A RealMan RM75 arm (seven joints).
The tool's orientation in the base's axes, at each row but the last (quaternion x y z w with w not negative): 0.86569 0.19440 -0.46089 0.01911; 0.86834 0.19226 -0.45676 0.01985; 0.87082 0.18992 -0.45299 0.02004; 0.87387 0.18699 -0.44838 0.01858; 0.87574 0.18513 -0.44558 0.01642; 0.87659 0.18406 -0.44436 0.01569; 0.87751 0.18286 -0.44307 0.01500; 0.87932 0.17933 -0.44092 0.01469
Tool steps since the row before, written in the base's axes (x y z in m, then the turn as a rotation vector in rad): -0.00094 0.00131 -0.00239 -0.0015 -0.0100 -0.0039; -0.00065 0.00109 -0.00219 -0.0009 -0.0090 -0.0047; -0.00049 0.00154 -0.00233 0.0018 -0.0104 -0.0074; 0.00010 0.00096 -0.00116 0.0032 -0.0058 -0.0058; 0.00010 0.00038 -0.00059 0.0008 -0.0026 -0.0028; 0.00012 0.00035 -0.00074 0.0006 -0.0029 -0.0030; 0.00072 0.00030 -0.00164 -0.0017 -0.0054 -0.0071; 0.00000 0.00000 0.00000 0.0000 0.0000 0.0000
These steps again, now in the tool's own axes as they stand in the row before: 0.00187 -0.00119 0.00184 -0.0008 0.0093 0.0055; 0.00177 -0.00093 0.00156 0.0005 0.0087 0.0053; 0.00208 -0.00128 0.00144 0.0036 0.0113 0.0051; 0.00127 -0.00070 0.00042 0.0045 0.0073 0.0021; 0.00064 -0.00024 0.00020 0.0018 0.0031 0.0016; 0.00075 -0.00019 0.00029 0.0018 0.0033 0.0019; 0.00177 0.00018 0.00038 0.0030 0.0054 0.0066; 0.00000 0.00000 0.00000 0.0000 0.0000 0.0000
